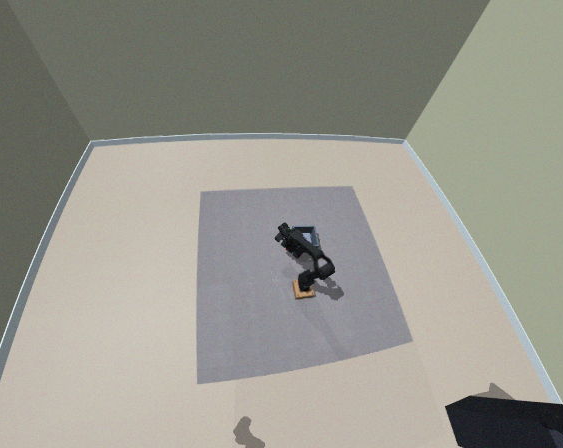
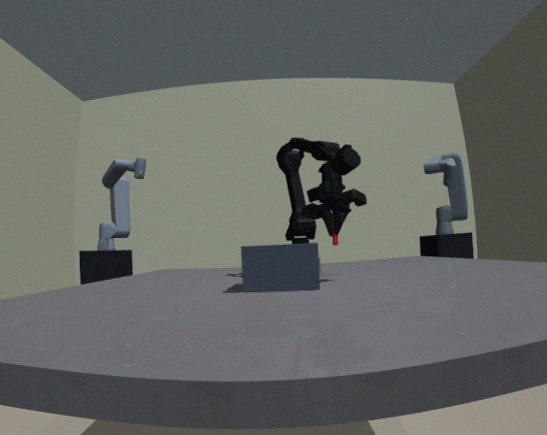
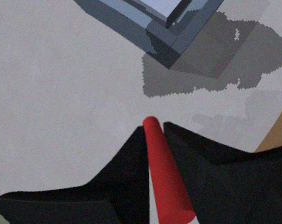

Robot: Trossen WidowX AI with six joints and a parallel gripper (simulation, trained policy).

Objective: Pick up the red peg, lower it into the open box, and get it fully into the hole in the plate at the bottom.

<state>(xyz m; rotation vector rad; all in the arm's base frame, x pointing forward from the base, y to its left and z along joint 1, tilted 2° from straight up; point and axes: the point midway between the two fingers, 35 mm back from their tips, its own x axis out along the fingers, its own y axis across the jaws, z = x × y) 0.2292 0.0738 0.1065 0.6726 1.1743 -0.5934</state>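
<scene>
Right now the plate is 140 mm to the right of my gripper tip, 90 mm ahead of it and 70 mm below it. The rest, counted from my gripper tip: red peg (10 mm to the left, 10 mm behind, 10 mm above); then grey-blue box (140 mm to the right, 90 mm below, 90 mm ahead).
</scene>
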